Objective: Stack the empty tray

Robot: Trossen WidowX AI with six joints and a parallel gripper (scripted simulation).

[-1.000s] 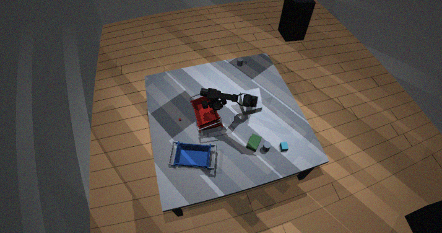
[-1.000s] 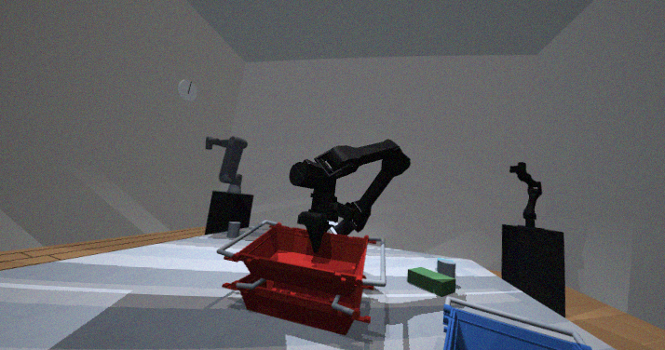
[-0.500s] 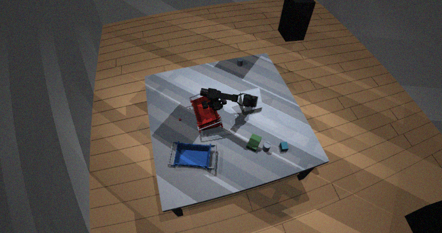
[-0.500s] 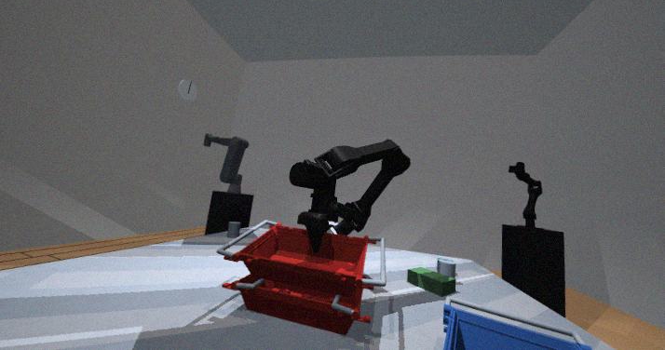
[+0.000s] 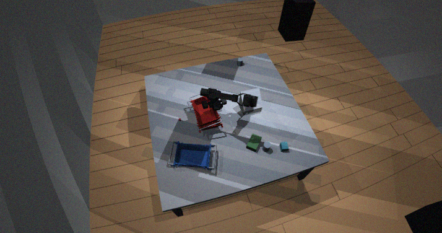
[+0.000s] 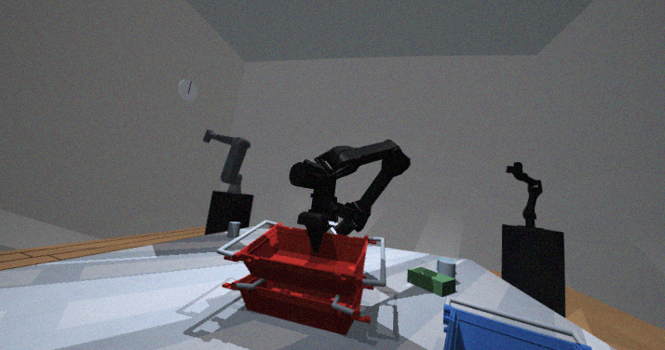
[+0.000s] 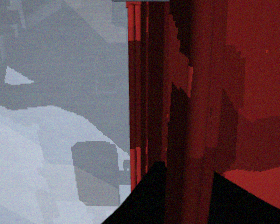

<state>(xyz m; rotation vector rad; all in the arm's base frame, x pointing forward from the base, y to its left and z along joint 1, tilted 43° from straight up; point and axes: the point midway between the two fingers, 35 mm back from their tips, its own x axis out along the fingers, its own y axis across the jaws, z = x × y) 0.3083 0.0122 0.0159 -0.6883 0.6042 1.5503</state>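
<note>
My gripper tip is 7 cm short of the red tray, 2 cm below it and 1 cm to the right of it. The rest, counted from my gripper tip: teal cube 47 cm behind, 40 cm to the left, 8 cm below; then green block 31 cm to the left, 25 cm behind, 9 cm below; then red bit 29 cm ahead, 10 cm below, 2 cm to the right.
</note>
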